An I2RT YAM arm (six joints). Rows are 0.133 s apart.
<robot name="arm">
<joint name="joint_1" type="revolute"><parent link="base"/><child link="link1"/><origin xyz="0 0 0.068"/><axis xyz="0 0 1"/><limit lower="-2.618" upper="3.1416"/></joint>
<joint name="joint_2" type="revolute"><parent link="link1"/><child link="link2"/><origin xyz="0.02 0.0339 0.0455" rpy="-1.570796 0 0"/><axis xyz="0 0 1"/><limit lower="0" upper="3.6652"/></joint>
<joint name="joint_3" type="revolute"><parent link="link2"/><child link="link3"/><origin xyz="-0.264 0 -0.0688" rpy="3.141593 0 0"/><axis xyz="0 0 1"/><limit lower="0" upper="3.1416"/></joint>
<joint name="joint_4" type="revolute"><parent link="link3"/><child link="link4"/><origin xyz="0.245 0.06 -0.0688"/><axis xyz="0 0 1"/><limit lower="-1.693" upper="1.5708"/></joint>
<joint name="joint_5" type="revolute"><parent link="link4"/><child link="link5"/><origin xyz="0.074 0.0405 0.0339" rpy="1.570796 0 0"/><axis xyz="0 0 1"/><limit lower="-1.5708" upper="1.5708"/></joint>
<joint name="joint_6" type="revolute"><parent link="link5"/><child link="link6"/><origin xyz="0.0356 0 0.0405" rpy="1.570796 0 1.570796"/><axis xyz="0 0 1"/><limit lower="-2.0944" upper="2.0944"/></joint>
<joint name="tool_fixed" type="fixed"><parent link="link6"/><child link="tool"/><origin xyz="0 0 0" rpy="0 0 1.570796"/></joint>
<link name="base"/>
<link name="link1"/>
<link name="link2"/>
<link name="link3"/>
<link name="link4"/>
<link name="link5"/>
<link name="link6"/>
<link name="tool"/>
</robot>
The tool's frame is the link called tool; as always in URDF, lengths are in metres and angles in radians.
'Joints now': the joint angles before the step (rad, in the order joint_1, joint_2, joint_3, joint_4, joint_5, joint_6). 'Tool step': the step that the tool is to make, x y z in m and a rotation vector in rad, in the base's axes. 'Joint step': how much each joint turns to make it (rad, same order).
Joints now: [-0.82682 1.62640 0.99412 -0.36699 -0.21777 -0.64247]
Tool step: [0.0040 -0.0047 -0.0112 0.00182 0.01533 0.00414]
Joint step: [-0.00007 0.04385 0.00288 0.02731 0.00624 -0.00914]
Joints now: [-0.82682 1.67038 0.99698 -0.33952 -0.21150 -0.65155]
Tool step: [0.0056 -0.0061 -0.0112 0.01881 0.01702 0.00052]
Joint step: [-0.00008 0.05530 0.02044 0.00941 -0.00050 -0.00041]
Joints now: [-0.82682 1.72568 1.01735 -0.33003 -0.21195 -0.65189]
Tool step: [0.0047 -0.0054 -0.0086 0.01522 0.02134 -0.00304]
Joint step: [0.00005 0.04676 0.02448 -0.00337 0.00622 0.00000]
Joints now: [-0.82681 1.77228 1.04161 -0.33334 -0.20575 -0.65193]
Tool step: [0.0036 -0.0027 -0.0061 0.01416 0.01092 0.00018]
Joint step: [0.00229 0.03092 0.01536 -0.00171 -0.00038 0.00266]
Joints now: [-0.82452 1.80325 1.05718 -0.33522 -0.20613 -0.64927]
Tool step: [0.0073 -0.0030 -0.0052 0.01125 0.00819 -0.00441]
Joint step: [0.00973 0.03719 0.02733 -0.00121 0.00508 0.01358]
